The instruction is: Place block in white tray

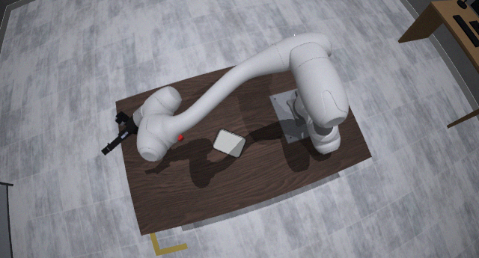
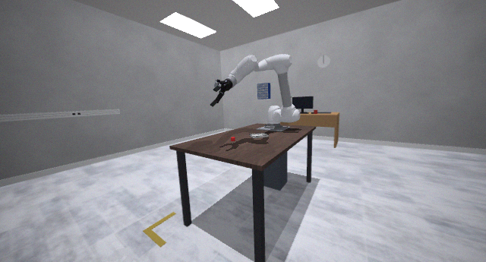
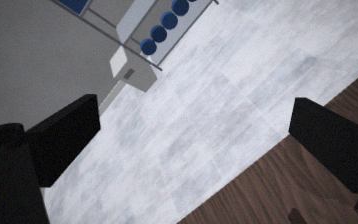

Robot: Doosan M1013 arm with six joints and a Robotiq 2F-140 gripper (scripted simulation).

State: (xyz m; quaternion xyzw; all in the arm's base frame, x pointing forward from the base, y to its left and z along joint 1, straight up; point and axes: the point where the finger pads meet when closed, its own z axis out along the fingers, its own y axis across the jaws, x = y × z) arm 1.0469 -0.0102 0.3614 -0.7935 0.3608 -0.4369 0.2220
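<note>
Now: hand 270 mm past the red block, 60 mm to the left of it and 360 mm above it. The rest, counted from my hand: white tray (540 mm behind, 60 mm to the left, 370 mm below).
</note>
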